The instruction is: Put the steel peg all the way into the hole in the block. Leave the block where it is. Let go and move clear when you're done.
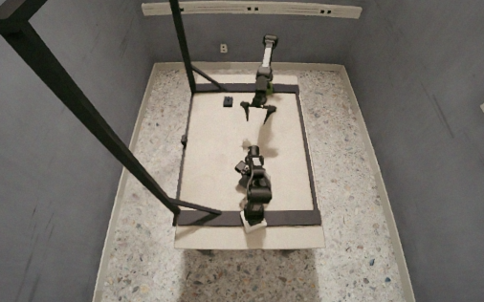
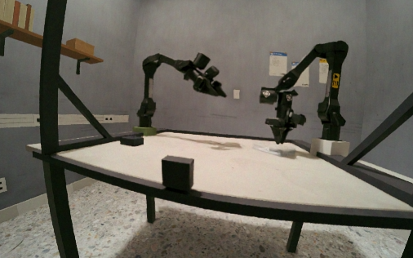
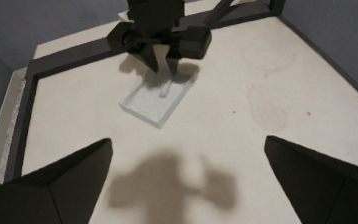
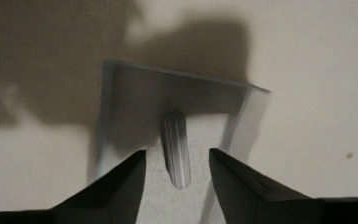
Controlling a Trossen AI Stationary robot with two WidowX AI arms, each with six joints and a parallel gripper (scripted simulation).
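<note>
Now: the steel peg 1 cm to the left of my right hand and 6 cm below it. Also, from my right hand: dark block 21 cm behind, 56 cm to the left, 5 cm below; then tray 2 cm ahead, 2 cm to the left, 6 cm below.
My left gripper is now 27 cm to the left of the steel peg, 23 cm above it and 1 cm short of it. Also, from my left hand: dark block 28 cm to the left, 22 cm below, 20 cm behind; then tray 26 cm to the right, 23 cm below, 2 cm ahead.
</note>
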